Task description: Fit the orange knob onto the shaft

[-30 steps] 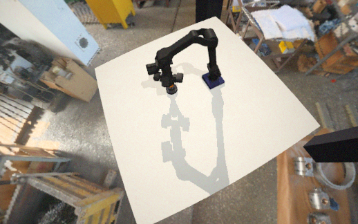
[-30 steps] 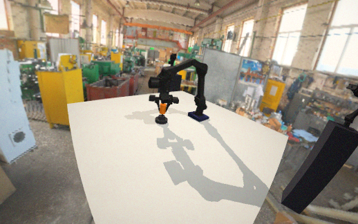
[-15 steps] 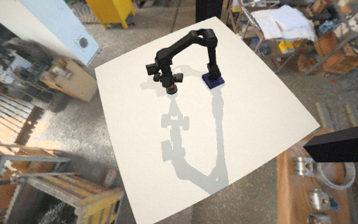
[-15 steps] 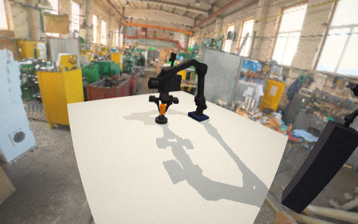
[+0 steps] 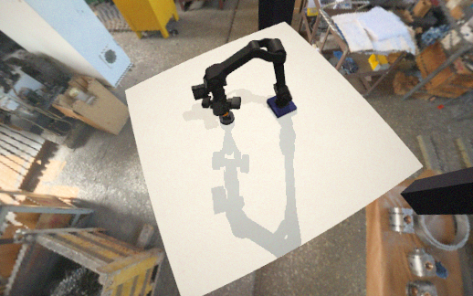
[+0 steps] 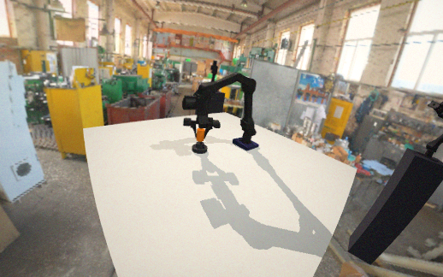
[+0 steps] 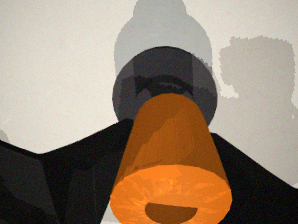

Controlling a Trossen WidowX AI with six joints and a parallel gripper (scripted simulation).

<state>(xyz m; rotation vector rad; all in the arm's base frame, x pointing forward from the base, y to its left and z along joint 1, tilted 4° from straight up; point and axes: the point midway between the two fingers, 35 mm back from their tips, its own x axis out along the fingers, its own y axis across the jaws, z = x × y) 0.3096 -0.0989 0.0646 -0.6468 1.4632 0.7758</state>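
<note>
Now: the pedestal 4 cm below my gripper tip. The rest, counted from my gripper tip: orange knob (2 cm above).
</note>
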